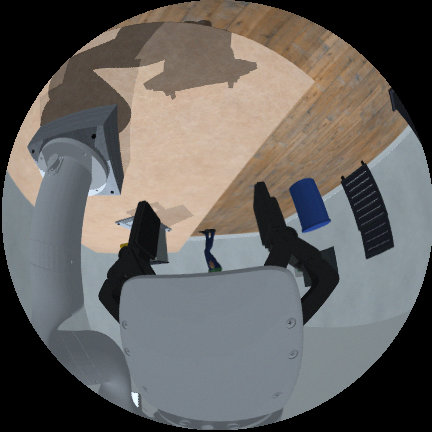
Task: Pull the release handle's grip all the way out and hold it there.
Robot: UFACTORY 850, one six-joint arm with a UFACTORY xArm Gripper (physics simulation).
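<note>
My gripper [200,201] is open and empty, its two black fingers wide apart. A small grey fixture [162,246] with a flat plate stands at the far edge of the tan table top [200,130], behind the left finger, which hides much of it. It may be the release handle's housing, but I cannot tell. A small yellow part [124,245] shows just left of that finger. The handle's grip cannot be made out clearly. The fingers do not hold the fixture.
The robot's base block [114,150] and grey arm [60,220] fill the left side. A blue bin [310,205], a black slatted rack [367,210] and a person in blue [208,252] stand beyond the table. Arm shadows lie on the table top.
</note>
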